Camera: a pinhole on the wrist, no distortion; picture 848 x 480 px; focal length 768.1 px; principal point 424.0 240.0 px. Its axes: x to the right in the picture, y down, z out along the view. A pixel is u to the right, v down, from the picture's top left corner.
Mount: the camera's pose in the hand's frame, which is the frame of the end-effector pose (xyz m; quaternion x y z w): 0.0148 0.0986 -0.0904 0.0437 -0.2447 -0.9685 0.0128
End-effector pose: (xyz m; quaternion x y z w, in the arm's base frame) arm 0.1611 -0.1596 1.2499 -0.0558 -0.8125 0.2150 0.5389
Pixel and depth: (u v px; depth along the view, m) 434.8 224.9 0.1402
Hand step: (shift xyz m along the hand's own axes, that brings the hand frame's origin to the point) 0.0001 0.1672 0.0310
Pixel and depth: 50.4 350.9 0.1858
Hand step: 0.0880 0.1670 0.0923
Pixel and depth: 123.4 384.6 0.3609
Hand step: 0.1229 0.2160 0.2693
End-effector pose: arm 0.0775 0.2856 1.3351 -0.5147 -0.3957 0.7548 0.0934
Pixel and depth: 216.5 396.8 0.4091
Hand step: 0.0879 0.2237 0.3165
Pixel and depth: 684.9 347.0 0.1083
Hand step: -0.0316 0.1348 0.0088
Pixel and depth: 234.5 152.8 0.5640
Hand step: 0.1019 0.4281 0.3844
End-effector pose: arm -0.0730 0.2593 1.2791 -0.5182 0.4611 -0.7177 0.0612
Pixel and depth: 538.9 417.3 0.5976
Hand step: -0.1281 0.2557 0.4919
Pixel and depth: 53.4 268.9 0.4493
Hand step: 0.1899 0.3062 0.3284
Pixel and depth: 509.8 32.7 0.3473
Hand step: -0.0557 0.3435 0.1664
